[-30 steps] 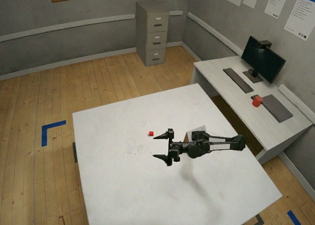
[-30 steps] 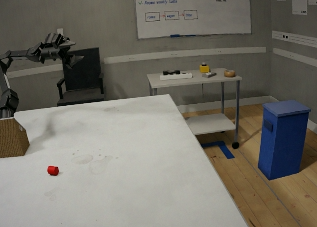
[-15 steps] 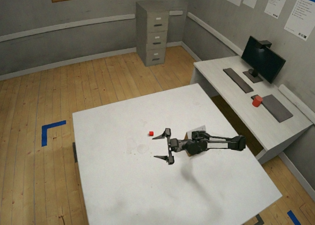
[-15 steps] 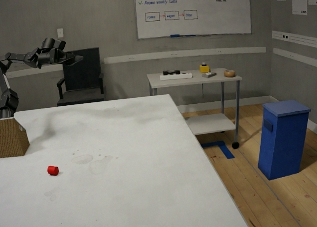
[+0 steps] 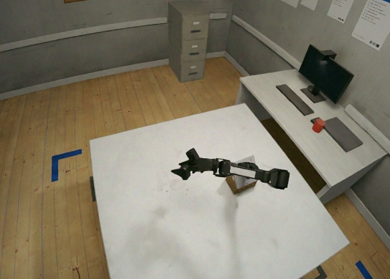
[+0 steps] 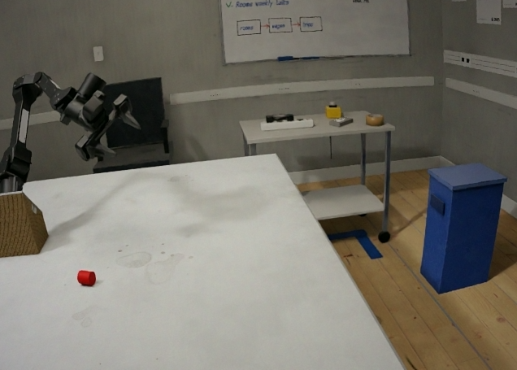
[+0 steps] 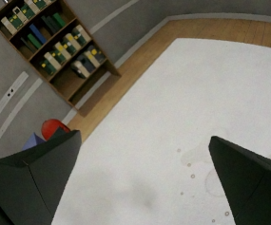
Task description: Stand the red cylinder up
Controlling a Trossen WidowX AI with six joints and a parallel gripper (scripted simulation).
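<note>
The red short cylinder lies 29 cm below my hand, 18 cm to the right of it and 9 cm behind it.
</note>
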